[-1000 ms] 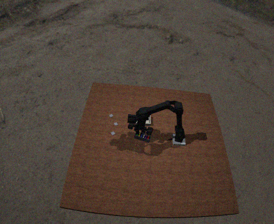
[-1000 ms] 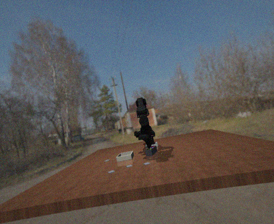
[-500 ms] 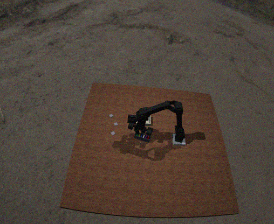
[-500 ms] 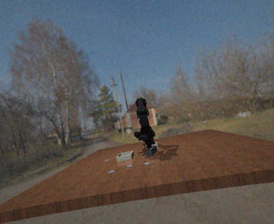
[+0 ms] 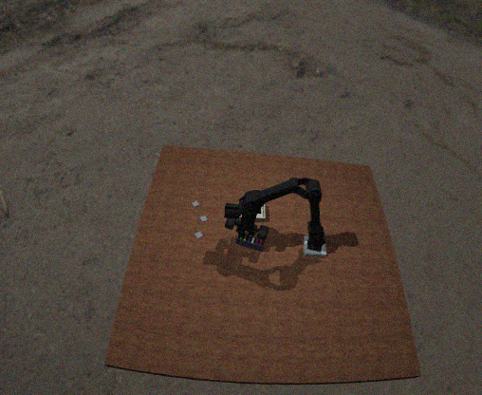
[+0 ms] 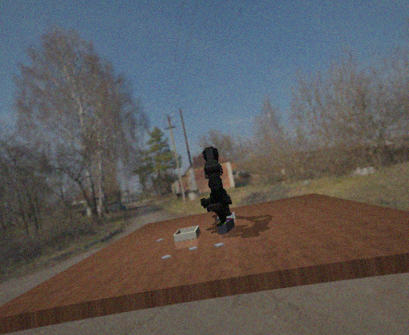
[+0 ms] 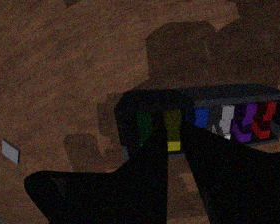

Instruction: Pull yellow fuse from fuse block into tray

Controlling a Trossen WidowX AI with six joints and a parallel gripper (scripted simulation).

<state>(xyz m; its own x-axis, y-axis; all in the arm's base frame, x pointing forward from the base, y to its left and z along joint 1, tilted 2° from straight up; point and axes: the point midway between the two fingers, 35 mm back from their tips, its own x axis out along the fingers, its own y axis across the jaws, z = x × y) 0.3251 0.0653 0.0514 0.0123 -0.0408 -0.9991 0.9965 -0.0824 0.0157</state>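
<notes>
The yellow fuse is 1 cm below my gripper tip. Also, from my gripper tip: white tray: 1 cm ahead, 18 cm to the right, 3 cm below.
</notes>
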